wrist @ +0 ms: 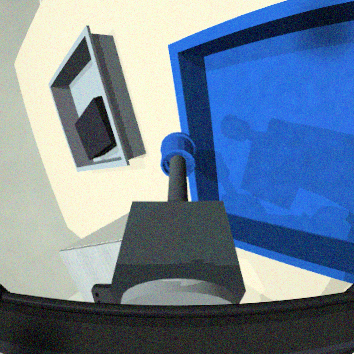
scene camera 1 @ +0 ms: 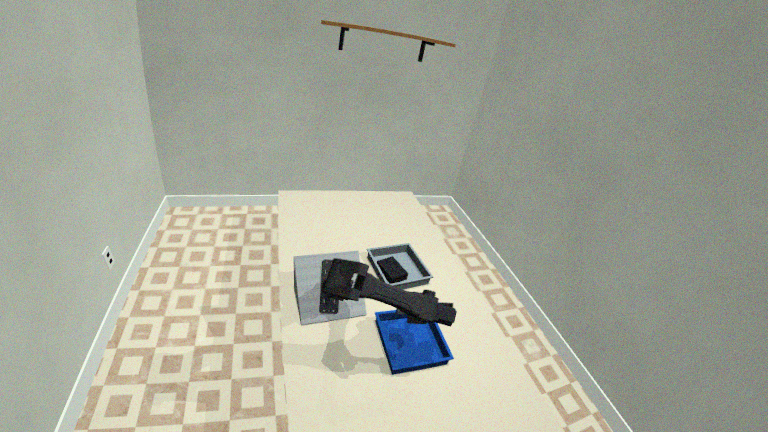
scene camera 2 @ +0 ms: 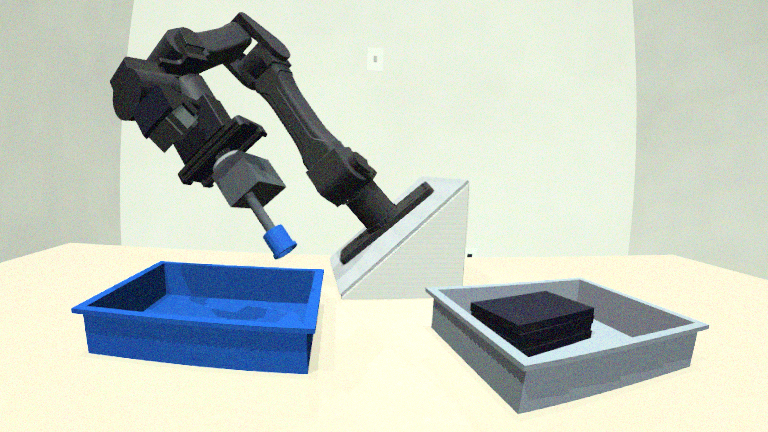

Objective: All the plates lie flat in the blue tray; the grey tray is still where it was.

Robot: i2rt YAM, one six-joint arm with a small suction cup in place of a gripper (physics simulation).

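Seen in the pictures: end effector, tool point: (wrist: 177, 147) (scene camera 2: 286, 251); arm's base, origin of the base link: (scene camera 2: 387, 224).
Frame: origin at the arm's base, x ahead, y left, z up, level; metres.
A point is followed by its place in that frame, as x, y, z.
A stack of several dark, square plates (scene camera 1: 392, 269) {0.291, 0.141, -0.054} (scene camera 2: 531, 317) {0.335, 0.135, -0.054} (wrist: 95, 128) {0.302, 0.129, -0.054} lies flat in the grey tray (scene camera 1: 422, 281) {0.416, 0.073, -0.069} (scene camera 2: 606, 378) {0.437, 0.174, -0.080} (wrist: 120, 95) {0.351, 0.062, -0.078}, close to one of its walls. The blue tray (scene camera 1: 421, 369) {0.290, -0.328, -0.094} (scene camera 2: 196, 346) {0.385, -0.199, -0.074} (wrist: 197, 130) {0.295, -0.100, -0.062} stands beside it on the table; no plate shows in it, and dark shadows of the arm fall on its floor. My suction cup (scene camera 2: 280, 241) (wrist: 178, 152) is blue, tilted and bare, with nothing on it. In scene camera 2 it hangs above the blue tray's back right corner area. In scene camera 1 the arm hides it.
The arm's sloped grey base block (scene camera 1: 311, 317) {-0.072, -0.087, -0.071} (scene camera 2: 413, 263) {0.127, 0.032, -0.041} (wrist: 92, 262) {0.090, 0.065, 0.049} stands behind the two trays in scene camera 2. The trays stand apart on the cream table (scene camera 1: 343, 220) {0.127, 0.570, -0.095} (scene camera 2: 375, 386) {0.399, -0.031, -0.095}. A wooden shelf (scene camera 1: 386, 33) is fixed high on the wall.
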